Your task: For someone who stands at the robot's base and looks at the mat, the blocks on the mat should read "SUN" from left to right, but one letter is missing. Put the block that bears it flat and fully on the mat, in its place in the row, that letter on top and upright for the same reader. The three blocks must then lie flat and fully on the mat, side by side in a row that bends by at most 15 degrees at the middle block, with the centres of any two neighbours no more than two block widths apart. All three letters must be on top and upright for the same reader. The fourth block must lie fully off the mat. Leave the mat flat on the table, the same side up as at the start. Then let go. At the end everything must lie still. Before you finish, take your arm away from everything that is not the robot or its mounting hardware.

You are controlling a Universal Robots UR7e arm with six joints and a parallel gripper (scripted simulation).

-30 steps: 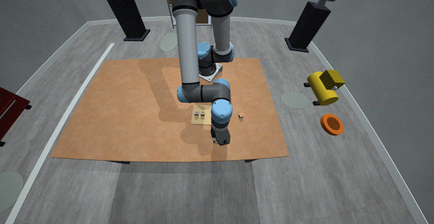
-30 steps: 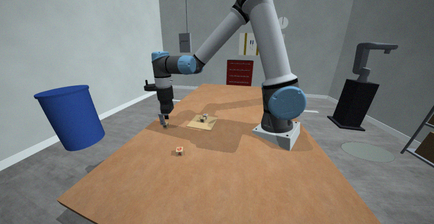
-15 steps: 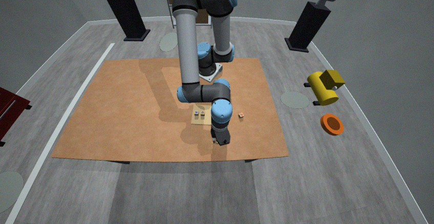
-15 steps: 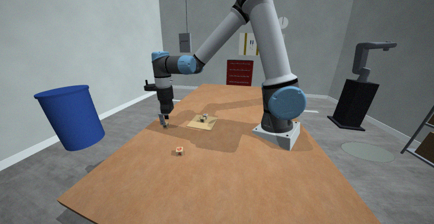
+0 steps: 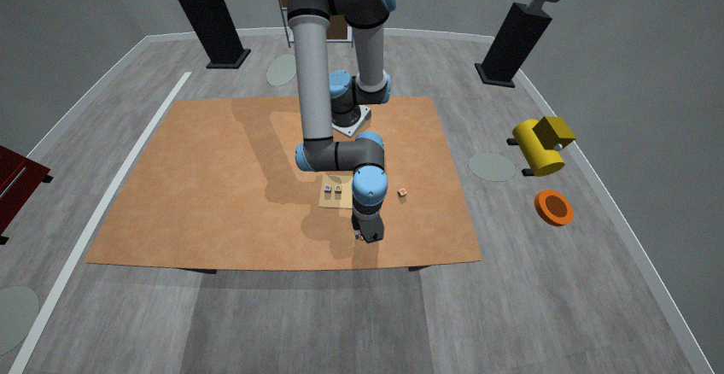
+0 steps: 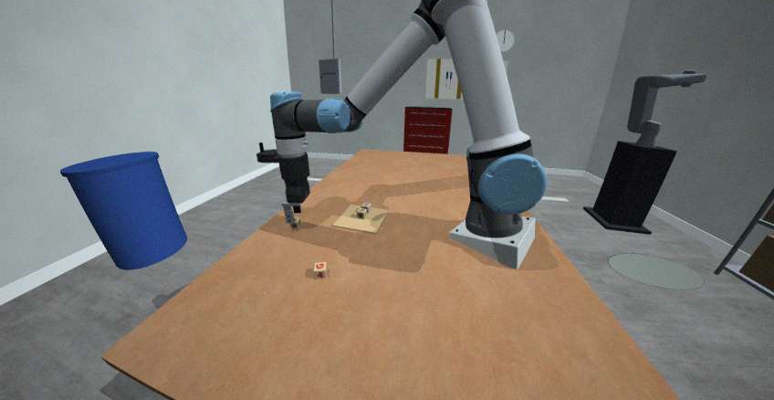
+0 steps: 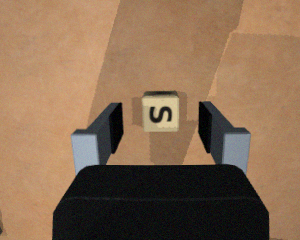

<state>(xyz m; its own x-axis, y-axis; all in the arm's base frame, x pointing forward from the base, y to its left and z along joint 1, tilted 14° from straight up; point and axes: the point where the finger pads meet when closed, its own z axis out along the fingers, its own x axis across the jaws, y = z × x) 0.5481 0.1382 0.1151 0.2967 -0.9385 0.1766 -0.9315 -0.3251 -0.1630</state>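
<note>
The letter block lies 170 mm behind my hand, 110 mm to the right of it and 30 mm below it. From my hand the other things lie so: mat: 170 mm behind, 110 mm to the right, 50 mm below.
</note>
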